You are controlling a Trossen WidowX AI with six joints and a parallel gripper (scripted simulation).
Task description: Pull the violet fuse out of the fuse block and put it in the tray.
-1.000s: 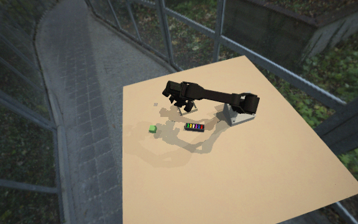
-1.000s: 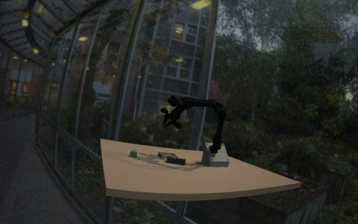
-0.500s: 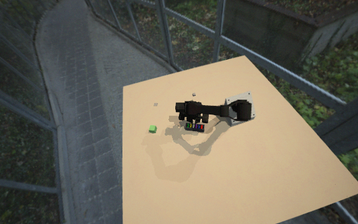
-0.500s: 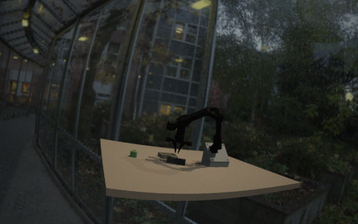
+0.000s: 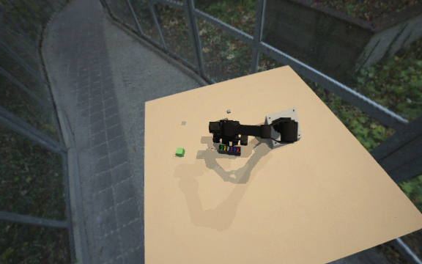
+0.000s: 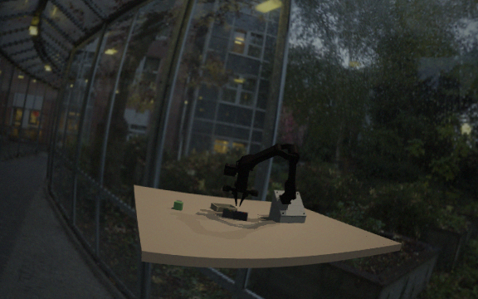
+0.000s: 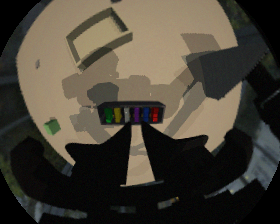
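Now: the violet fuse 5 cm below my gripper tip. The rest, counted from my gripper tip: tray 20 cm to the right, 7 cm below, 2 cm behind; then green cube 30 cm ahead, 11 cm to the right, 5 cm below.
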